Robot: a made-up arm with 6 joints.
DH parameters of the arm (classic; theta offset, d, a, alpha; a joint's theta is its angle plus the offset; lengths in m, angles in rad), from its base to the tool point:
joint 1: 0 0.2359 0 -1.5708
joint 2: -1.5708 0 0.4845 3.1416
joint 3: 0 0 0 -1.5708
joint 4: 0 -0.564 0 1.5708
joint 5: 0 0.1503 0 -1.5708
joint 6: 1.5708 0 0 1.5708
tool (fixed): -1.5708 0 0 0
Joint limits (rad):
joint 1: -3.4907..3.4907
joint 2: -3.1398..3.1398
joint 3: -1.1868..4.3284
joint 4: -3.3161..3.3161
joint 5: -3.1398..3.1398
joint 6: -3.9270..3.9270
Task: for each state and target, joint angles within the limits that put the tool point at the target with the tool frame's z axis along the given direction. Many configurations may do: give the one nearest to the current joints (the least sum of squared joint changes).
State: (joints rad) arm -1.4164 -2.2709 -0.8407 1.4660 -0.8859 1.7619
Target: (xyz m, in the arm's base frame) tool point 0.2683 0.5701 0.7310 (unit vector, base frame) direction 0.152 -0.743 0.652
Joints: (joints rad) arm -2.0595 -1.7121 -0.1368 1.3648 -1.0733 0.7395
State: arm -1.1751 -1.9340 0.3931 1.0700 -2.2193 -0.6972
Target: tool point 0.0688 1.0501 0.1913 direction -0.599 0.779 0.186
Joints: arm -1.7024 -1.7847 1.0244 1.0892 -2.2626 -0.3761
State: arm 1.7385 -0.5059 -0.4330 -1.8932 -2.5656 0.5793
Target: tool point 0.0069 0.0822 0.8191 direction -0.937 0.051 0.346
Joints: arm 1.6111 -0.9954 -0.1561 -1.5028 -2.8103 0.2302
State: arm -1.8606 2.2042 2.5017 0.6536 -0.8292 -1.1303
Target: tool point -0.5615 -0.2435 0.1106 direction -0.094 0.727 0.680
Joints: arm -2.5692 2.8504 3.2830 0.8477 -0.8298 -1.5717
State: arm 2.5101 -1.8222 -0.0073 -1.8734 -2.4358 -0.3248
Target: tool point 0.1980 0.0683 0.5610 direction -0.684 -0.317 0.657
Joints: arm 3.1894 -2.0066 -0.6179 -1.1691 -2.1299 -0.4243
